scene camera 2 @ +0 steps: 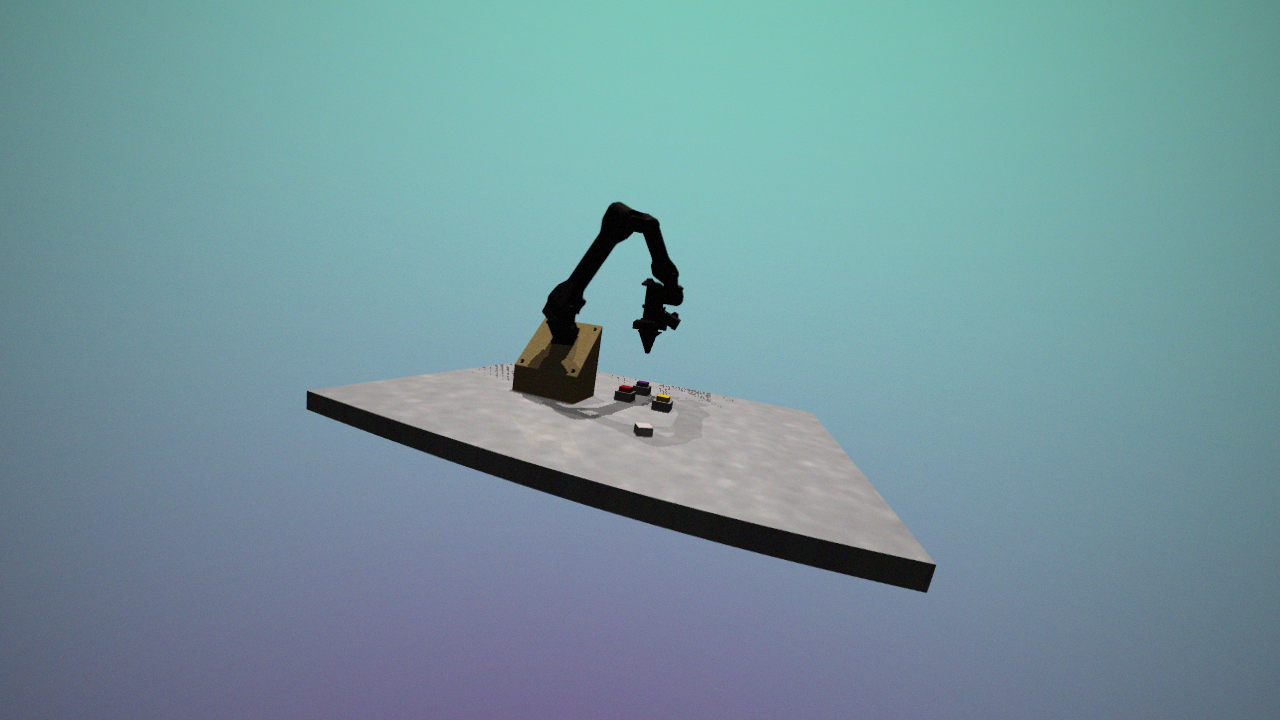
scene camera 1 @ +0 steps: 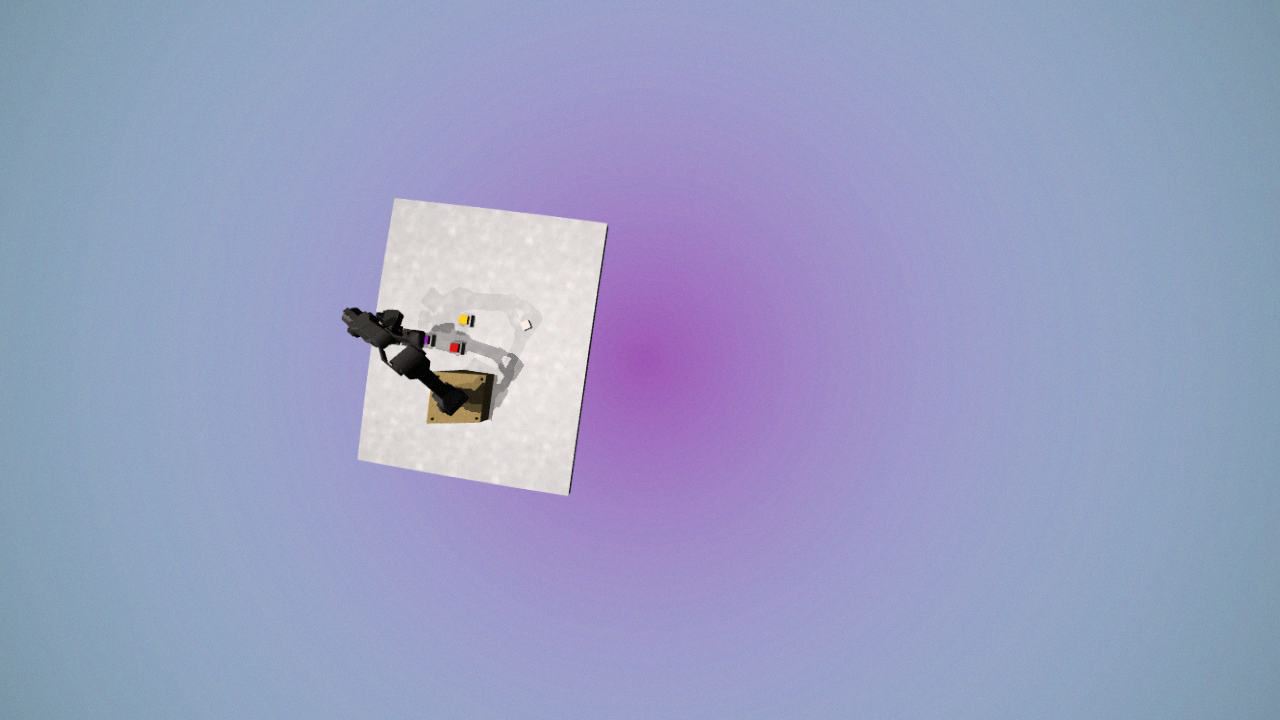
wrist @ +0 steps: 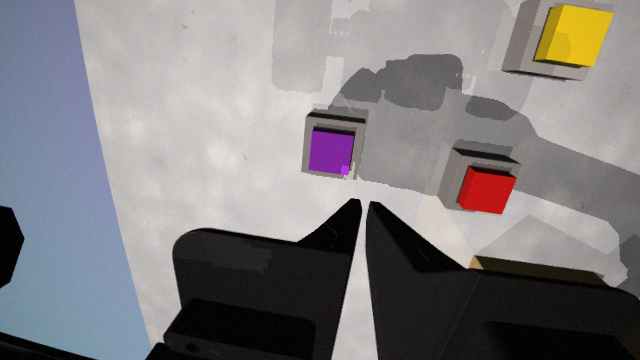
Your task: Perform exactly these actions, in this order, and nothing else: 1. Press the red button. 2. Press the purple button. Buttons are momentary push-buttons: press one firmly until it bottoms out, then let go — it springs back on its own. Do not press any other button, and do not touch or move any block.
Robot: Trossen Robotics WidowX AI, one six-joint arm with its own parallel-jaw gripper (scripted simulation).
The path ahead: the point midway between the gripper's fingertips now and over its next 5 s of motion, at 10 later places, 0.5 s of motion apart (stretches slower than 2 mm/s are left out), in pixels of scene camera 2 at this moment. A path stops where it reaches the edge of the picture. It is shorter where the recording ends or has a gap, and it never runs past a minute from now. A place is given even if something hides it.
The gripper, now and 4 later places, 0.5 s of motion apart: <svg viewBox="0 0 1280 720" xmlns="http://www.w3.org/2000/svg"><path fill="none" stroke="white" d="M647 353L642 374L644 380L643 384L655 365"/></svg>
